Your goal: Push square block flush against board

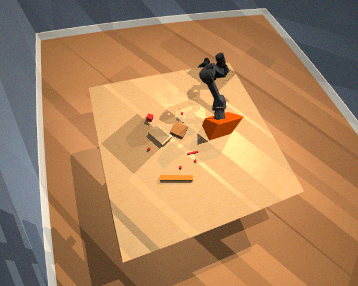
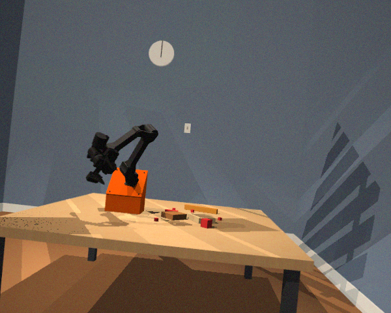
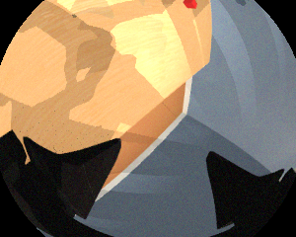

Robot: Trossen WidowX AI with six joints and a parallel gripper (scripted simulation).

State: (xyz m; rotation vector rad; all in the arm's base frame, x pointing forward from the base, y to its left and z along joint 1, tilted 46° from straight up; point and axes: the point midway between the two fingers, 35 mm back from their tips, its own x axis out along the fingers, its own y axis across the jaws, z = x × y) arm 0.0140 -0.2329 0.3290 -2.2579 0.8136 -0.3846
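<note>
Now: the brown square block 380 mm to the left of my gripper tip, 230 mm ahead of it and 200 mm below it. From my gripper tip the other things lie so: red cube 420 mm ahead, 250 mm to the left, 190 mm below; pale slab 400 mm to the left, 370 mm ahead, 200 mm below; red bar 570 mm to the left, 210 mm below, 170 mm ahead.
</note>
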